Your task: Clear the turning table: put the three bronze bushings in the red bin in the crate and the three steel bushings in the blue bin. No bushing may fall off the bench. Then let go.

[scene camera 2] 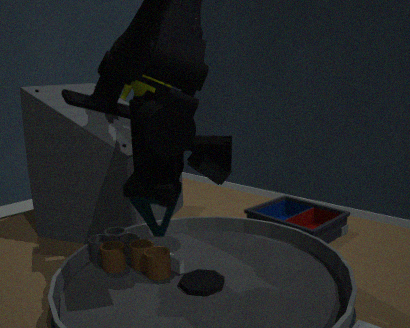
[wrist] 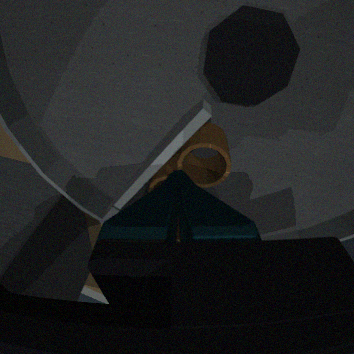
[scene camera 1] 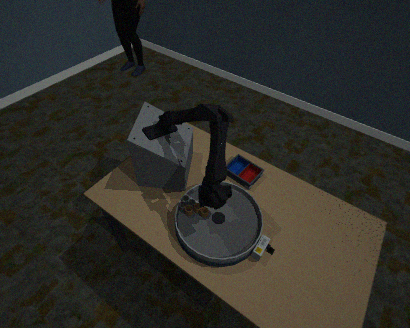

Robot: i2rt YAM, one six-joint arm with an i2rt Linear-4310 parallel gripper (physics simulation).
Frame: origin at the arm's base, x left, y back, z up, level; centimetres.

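Seen in the pictures: gripper, fingertip midpoint: [scene camera 2: 159, 235] [wrist: 177, 177] [scene camera 1: 204, 205]; arm's base, origin of the base link: [scene camera 2: 101, 107] [scene camera 1: 160, 130].
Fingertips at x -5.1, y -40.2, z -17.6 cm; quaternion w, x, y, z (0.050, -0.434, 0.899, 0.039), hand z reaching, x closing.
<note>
Offsets run from my fingertips to a thing's top centre. "spot": to the spot under its first point.
My gripper [scene camera 2: 159, 234] [wrist: 177, 177] is shut and empty, its fingertips together just above and behind the bushings. On the turning table @(dx +2.6, dy -7.5, dz -4.8 cm) [scene camera 1: 235, 240] [scene camera 2: 260, 300] [wrist: 135, 75], three bronze bushings stand upright in a cluster: one @(dx -1.2, dy -1.2, dz -1.8 cm) [scene camera 1: 204, 212] [scene camera 2: 158, 265] [wrist: 221, 142] nearest the hub, one @(dx -2.0, dy +2.6, dz -1.8 cm) [scene camera 2: 140, 252] beside it and one [scene camera 1: 188, 210] [scene camera 2: 113, 258] farther left. The steel bushings [scene camera 1: 185, 198] [scene camera 2: 96, 245] stand close behind, partly hidden; the fingers cover them in the wrist view. The crate @(dx +36.3, dy +6.0, dz -5.9 cm) [scene camera 1: 239, 180] [scene camera 2: 329, 228] holds an empty blue bin @(spot: dx +38.6, dy +12.2, dz -10.4 cm) [scene camera 1: 237, 165] [scene camera 2: 282, 209] and an empty red bin @(spot: dx +39.8, dy +2.9, dz -10.3 cm) [scene camera 1: 250, 173] [scene camera 2: 314, 218].
A pale divider bar @(spot: dx +1.2, dy -3.0, dz -3.7 cm) [scene camera 2: 177, 263] [wrist: 165, 161] runs beside the bushings toward the dark hub @(dx +2.6, dy -7.5, dz -4.8 cm) [scene camera 1: 218, 218] [scene camera 2: 201, 282] [wrist: 251, 56]. A raised rim surrounds the turning table. A tall grey box [scene camera 1: 157, 167] [scene camera 2: 65, 170] stands behind it at the left. A small labelled box @(dx +7.6, dy -30.3, dz -5.1 cm) [scene camera 1: 261, 247] sits at its right edge.
</note>
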